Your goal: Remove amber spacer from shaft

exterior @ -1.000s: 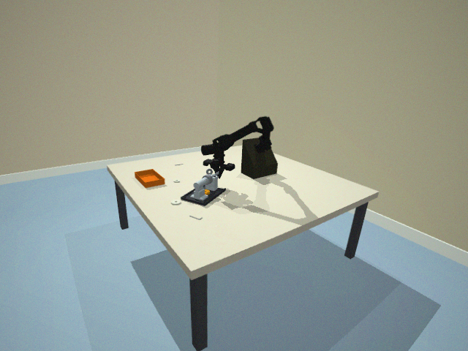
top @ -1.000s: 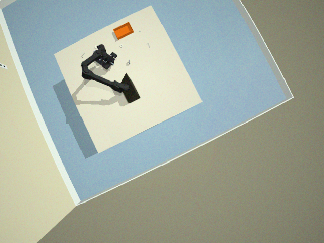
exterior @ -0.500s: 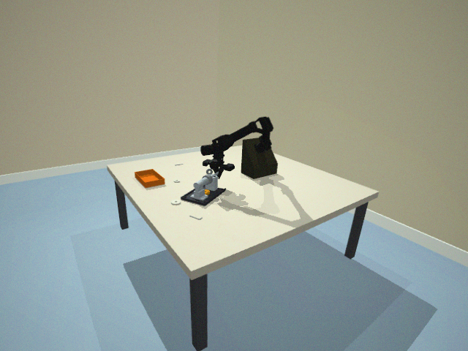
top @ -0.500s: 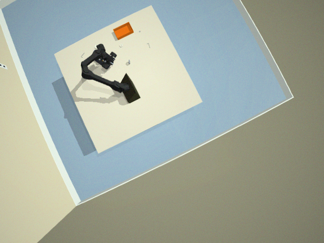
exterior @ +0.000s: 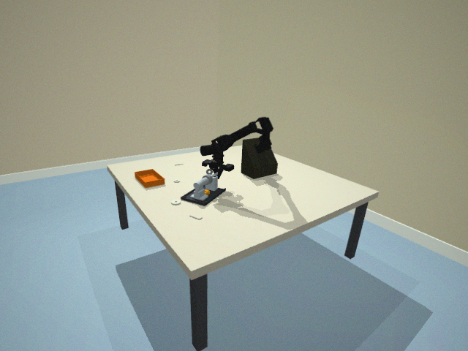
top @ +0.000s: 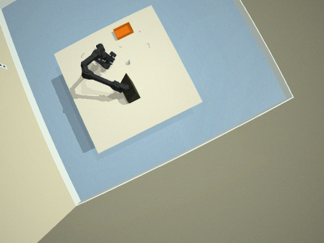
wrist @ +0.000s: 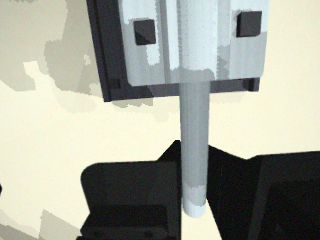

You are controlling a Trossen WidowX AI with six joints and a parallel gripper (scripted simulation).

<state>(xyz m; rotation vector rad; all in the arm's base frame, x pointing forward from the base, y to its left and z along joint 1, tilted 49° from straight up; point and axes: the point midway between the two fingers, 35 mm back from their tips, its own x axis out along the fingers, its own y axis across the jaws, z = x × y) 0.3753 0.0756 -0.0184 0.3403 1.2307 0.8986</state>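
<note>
The pale grey shaft is 7 cm ahead of my gripper tip, 3 cm to the left of it and 4 cm above it. Also, from my gripper tip: amber spacer 13 cm ahead, 6 cm to the left, 3 cm below; orange tray 30 cm ahead, 30 cm to the right, 3 cm below.
</note>
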